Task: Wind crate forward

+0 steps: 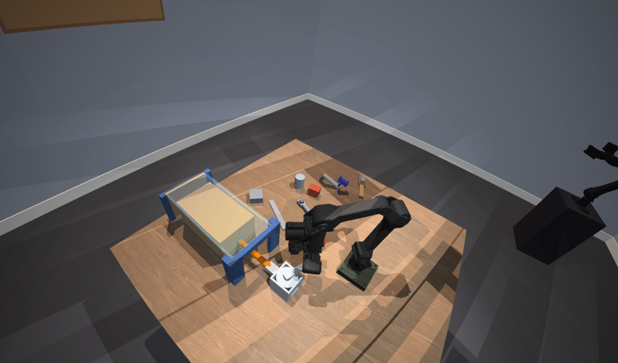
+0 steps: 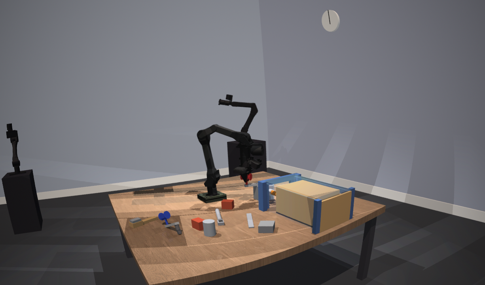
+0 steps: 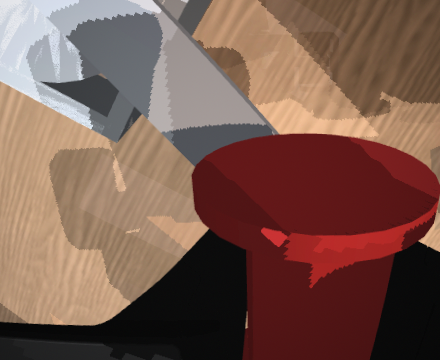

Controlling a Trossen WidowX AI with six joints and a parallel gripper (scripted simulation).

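My gripper tip is now 30 mm to the right of the winch handle, 10 mm short of it and 10 mm above it. The rest, counted from my gripper tip: red knob (20 mm above); grey winch (90 mm to the left, 80 mm below, 20 mm ahead); blue frame (200 mm ahead, 80 mm to the left, 10 mm below).
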